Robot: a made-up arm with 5 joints.
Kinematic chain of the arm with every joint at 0, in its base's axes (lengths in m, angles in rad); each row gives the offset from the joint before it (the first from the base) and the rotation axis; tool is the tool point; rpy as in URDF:
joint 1: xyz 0.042 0 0.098 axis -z
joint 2: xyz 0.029 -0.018 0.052 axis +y
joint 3: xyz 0.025 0 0.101 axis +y
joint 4: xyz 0.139 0 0.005 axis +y
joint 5: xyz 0.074 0.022 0 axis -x
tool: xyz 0 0 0 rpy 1.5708 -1.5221 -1.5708
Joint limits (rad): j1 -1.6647..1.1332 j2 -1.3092..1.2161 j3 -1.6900..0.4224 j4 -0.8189..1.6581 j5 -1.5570..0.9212
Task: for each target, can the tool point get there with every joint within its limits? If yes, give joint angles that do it. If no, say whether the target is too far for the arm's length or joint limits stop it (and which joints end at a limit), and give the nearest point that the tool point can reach.
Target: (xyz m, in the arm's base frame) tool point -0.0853 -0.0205 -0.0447
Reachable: no: joint limits stop it (at a limit: joint 1, joint 2, joint 3) | nearest point 0.0322 0.0610 -0.0101 | short by 0.147 m
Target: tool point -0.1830 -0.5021 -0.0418
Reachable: no: too far | nearest point -0.0644 -0.2373 0.1712 | short by 0.360 m
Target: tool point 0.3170 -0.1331 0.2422
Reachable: yes | joints 0.4638 0.5606 -0.8501 0.6274 0.2245
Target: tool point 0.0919 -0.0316 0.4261
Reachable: yes | joints 0.6319 -0.7378 -0.6352 0.6802 -0.2547
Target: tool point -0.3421 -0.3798 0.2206
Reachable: no: too far | nearest point -0.1531 -0.1929 0.2163 | short by 0.266 m
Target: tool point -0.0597 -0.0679 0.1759
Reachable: no: joint limits stop it (at a limit: joint 2, joint 3, joint 4) | nearest point -0.1107 -0.1019 0.2871 | short by 0.127 m
